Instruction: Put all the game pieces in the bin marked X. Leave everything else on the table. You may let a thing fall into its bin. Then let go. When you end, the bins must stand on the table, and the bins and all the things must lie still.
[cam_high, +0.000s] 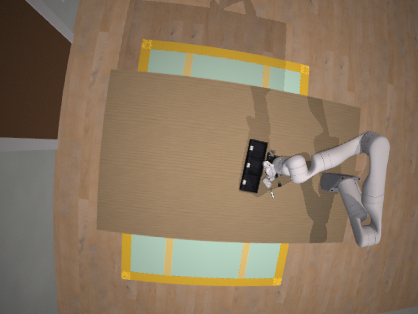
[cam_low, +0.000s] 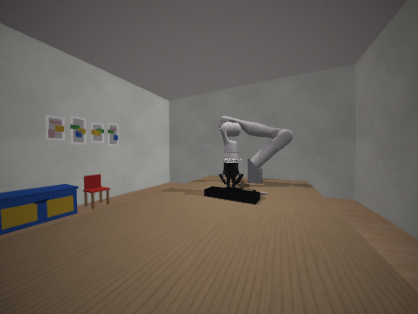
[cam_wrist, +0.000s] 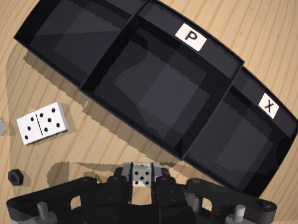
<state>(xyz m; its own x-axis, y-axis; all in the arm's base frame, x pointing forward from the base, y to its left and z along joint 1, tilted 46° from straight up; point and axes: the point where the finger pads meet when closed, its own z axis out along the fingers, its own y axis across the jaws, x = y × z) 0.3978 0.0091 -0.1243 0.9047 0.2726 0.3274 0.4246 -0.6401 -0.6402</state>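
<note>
Right now the yellow ring is 40 mm to the left of my hand, 30 mm behind it and 20 mm below it. The rest, counted from my hand: white die 10 mm below; then joined black bins 80 mm ahead, 20 mm to the left; then white domino 100 mm to the left, 20 mm below.
</note>
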